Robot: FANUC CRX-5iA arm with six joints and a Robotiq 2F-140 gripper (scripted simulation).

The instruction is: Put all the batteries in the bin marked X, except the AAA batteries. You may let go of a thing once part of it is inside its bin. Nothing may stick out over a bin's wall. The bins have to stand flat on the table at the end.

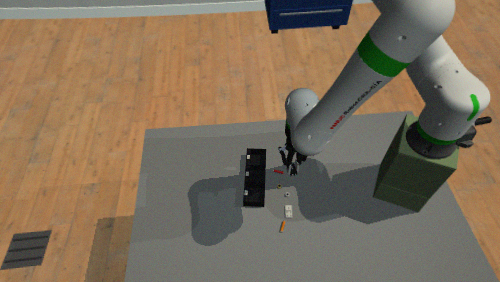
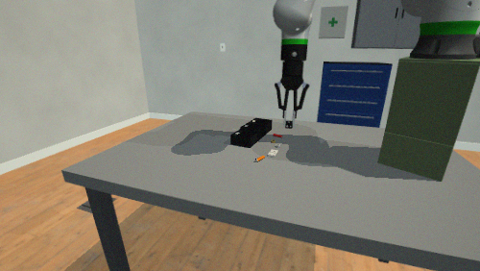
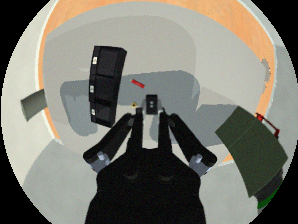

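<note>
Now: hand 15 cm short of the bin strip, 3 cm to the left of it and 7 cm above it. The rest, counted from my hand: tiny round thing: 6 cm ahead, 3 cm to the left, 9 cm below; thin red battery: 4 cm ahead, 4 cm to the right, 9 cm below; black block battery: 1 cm to the left, 3 cm below.
</note>
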